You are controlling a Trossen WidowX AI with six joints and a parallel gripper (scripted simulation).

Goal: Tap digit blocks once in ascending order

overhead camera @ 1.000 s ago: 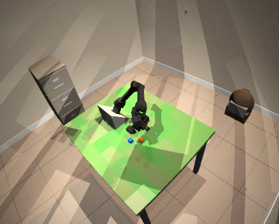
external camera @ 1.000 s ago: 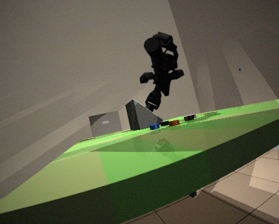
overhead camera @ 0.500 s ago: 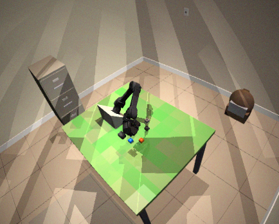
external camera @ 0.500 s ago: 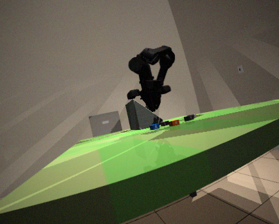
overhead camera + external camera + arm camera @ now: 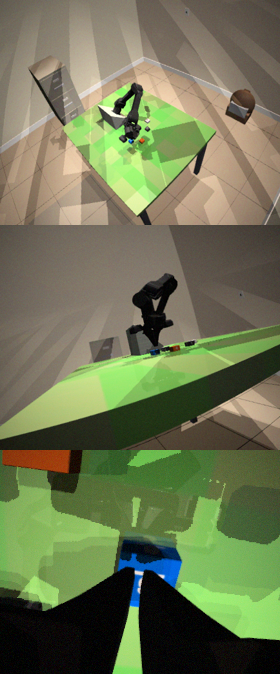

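Now: the blue block 10 mm behind my gripper tip, 10 mm to the right of it and 20 mm below it. Round my gripper tip: orange block: 60 mm ahead, 50 mm to the left, 20 mm below; grey block: 60 mm behind, 80 mm to the left, 20 mm below; black block: 10 mm ahead, 170 mm to the left, 20 mm below.
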